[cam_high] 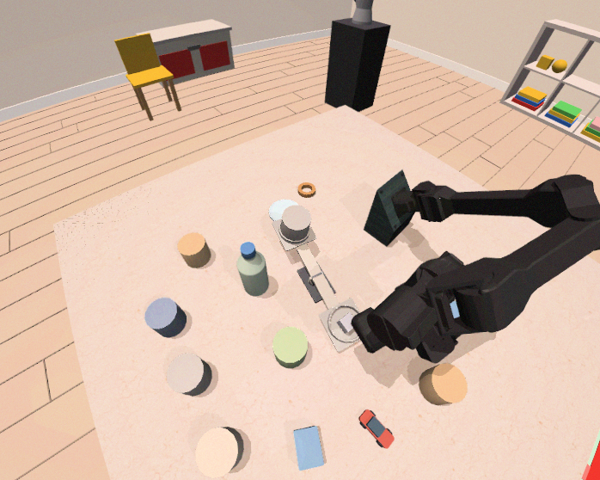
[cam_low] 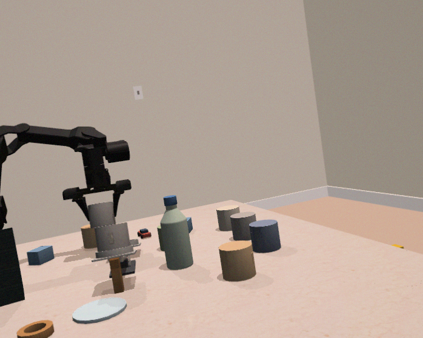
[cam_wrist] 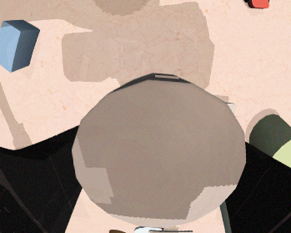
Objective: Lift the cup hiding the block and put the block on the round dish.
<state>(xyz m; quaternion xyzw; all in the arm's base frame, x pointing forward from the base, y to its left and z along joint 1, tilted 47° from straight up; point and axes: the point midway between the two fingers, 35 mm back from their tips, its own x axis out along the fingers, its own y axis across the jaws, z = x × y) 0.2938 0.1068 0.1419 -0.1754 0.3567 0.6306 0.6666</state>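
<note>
My gripper tip is now 6 cm to the left of the pale block, 6 cm above it and 4 cm short of it. Round my gripper tip: balance (20 cm to the right, 7 cm below, 1 cm ahead); then green cylinder (15 cm ahead, 12 cm to the right, 7 cm below); then red toy car (14 cm ahead, 11 cm to the left, 9 cm below).
</note>
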